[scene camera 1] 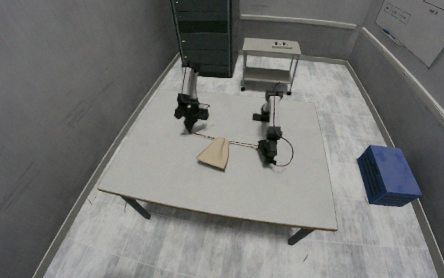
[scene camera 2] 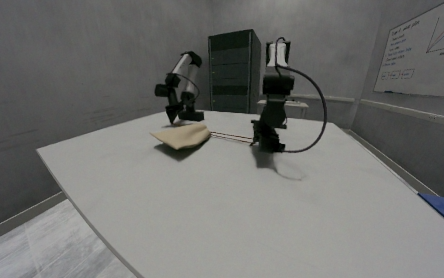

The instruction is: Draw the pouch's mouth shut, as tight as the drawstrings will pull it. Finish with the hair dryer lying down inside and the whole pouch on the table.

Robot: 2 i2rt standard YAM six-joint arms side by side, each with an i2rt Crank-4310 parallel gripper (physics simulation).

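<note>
The beige pouch lies between the grippers, its mouth end gathered narrow and its bottom wide. In scene camera 2 a shadow under it suggests that part is slightly off the table; contact is hard to tell. The hair dryer does not show. Thin dark drawstrings run straight from the mouth to my left gripper, which is shut on them. My right gripper is shut on the opposite drawstrings, which run straight to the mouth. Both grippers are low over the table.
The grey table has its near edge below the pouch in scene camera 1. A dark rack cabinet and a small cart stand behind it. A blue crate stands on the floor at the right.
</note>
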